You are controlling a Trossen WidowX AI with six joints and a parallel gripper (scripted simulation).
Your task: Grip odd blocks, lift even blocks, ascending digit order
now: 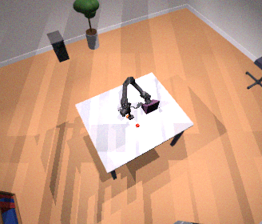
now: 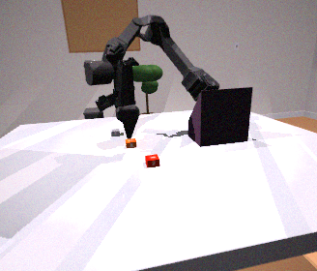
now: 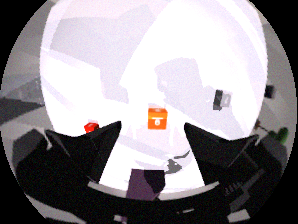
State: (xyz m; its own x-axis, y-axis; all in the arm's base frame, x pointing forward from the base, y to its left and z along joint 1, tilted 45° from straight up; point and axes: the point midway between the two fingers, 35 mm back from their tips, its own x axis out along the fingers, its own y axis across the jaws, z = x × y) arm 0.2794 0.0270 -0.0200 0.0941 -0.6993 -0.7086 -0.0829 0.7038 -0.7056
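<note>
Right now my gripper tip is 10 mm past the orange block, 10 mm to the left of it and 30 mm above it. Also, from my gripper tip: red block (60 mm behind, 140 mm to the left, 30 mm below); grey block (50 mm ahead, 140 mm to the right, 30 mm below).
</note>
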